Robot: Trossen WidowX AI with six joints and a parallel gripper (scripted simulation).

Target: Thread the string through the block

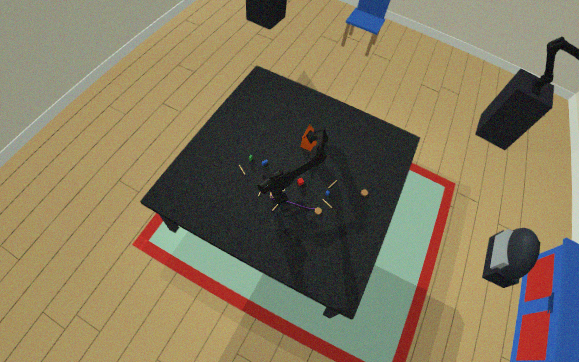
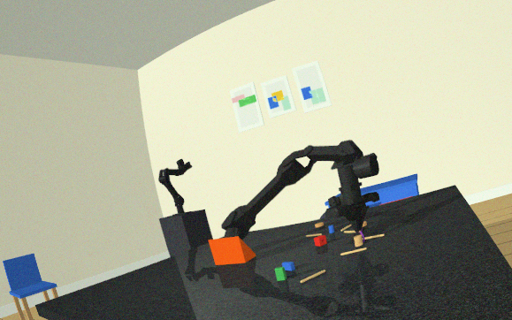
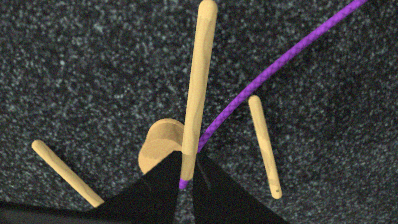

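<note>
The red block is 170 mm behind my gripper tip, 80 mm to the left of it and 20 mm below it. From my gripper tip the other things lie so: tan wooden block 20 mm below, 10 mm to the right; green cylinder 250 mm to the right, 140 mm behind, 20 mm below.
</note>
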